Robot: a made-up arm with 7 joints. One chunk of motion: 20 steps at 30 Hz.
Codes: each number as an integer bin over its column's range. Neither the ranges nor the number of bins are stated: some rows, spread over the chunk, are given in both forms.
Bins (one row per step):
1: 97 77 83 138 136 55 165
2: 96 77 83 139 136 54 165
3: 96 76 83 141 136 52 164
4: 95 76 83 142 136 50 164
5: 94 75 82 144 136 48 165
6: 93 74 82 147 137 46 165
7: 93 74 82 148 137 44 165
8: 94 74 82 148 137 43 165
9: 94 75 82 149 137 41 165
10: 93 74 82 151 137 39 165
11: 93 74 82 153 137 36 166
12: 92 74 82 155 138 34 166
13: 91 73 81 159 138 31 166
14: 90 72 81 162 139 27 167
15: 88 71 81 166 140 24 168
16: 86 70 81 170 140 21 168
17: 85 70 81 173 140 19 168
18: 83 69 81 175 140 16 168
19: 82 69 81 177 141 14 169
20: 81 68 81 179 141 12 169
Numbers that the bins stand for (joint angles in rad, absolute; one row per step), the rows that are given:
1: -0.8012 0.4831 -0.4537 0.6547 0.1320 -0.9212 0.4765
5: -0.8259 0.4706 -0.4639 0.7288 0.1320 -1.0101 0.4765
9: -0.8259 0.4706 -0.4639 0.7906 0.1475 -1.0991 0.4765
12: -0.8424 0.4643 -0.4639 0.8647 0.1631 -1.1880 0.4892
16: -0.8918 0.4392 -0.4741 1.0500 0.1941 -1.3532 0.5146
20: -0.9329 0.4267 -0.4741 1.1612 0.2096 -1.4675 0.5273
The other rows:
2: -0.8094 0.4831 -0.4537 0.6671 0.1320 -0.9339 0.4765
3: -0.8094 0.4769 -0.4537 0.6918 0.1320 -0.9593 0.4638
4: -0.8176 0.4769 -0.4537 0.7041 0.1320 -0.9847 0.4638
6: -0.8341 0.4643 -0.4639 0.7659 0.1475 -1.0355 0.4765
7: -0.8341 0.4643 -0.4639 0.7782 0.1475 -1.0609 0.4765
8: -0.8259 0.4643 -0.4639 0.7782 0.1475 -1.0736 0.4765
10: -0.8341 0.4643 -0.4639 0.8153 0.1475 -1.1245 0.4765
11: -0.8341 0.4643 -0.4639 0.8400 0.1475 -1.1626 0.4892
13: -0.8506 0.4580 -0.4741 0.9141 0.1631 -1.2261 0.4892
14: -0.8588 0.4518 -0.4741 0.9512 0.1786 -1.2769 0.5019
15: -0.8753 0.4455 -0.4741 1.0006 0.1941 -1.3151 0.5146
17: -0.9000 0.4392 -0.4741 1.0871 0.1941 -1.3786 0.5146
18: -0.9165 0.4329 -0.4741 1.1118 0.1941 -1.4167 0.5146
19: -0.9247 0.4329 -0.4741 1.1365 0.2096 -1.4421 0.5273

